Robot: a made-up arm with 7 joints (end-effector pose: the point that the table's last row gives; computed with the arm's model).
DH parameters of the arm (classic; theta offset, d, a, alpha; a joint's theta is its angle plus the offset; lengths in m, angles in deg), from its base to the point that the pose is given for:
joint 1: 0 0.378 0 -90
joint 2: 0 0 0 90
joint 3: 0 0.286 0.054 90
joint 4: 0 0 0.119 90
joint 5: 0 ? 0 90
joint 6: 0 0 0.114 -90
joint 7: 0 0.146 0 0
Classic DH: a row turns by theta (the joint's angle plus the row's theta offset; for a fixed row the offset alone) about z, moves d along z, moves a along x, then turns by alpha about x.
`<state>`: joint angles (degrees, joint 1 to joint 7).
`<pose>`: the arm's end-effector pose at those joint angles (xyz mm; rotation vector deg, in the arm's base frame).
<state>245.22 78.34 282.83 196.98 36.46 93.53 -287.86</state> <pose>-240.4 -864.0 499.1 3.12 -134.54 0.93</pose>
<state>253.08 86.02 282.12 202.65 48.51 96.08 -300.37</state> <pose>-39.2 -887.0 364.6 40.62 -142.95 -6.22</pose>
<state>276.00 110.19 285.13 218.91 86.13 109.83 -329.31</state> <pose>490.1 -561.4 83.5 -121.79 92.85 31.77</pose>
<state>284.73 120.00 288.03 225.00 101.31 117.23 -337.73</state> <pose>592.1 -342.7 65.5 -117.01 50.76 37.25</pose>
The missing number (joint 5, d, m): 0.527
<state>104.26 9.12 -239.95 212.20 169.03 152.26 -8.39</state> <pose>308.6 352.4 857.7 152.84 60.28 -5.34</pose>
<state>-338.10 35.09 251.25 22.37 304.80 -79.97 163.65</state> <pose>136.9 -418.0 349.2 -27.89 113.97 -66.95</pose>
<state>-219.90 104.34 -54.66 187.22 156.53 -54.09 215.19</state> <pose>-560.3 565.6 214.1 -37.71 -124.03 -92.25</pose>
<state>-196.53 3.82 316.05 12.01 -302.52 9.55 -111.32</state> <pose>-89.8 343.3 10.8 -8.81 -173.04 -0.78</pose>
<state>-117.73 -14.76 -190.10 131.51 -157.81 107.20 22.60</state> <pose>344.2 398.5 1161.2 33.15 -39.66 73.28</pose>
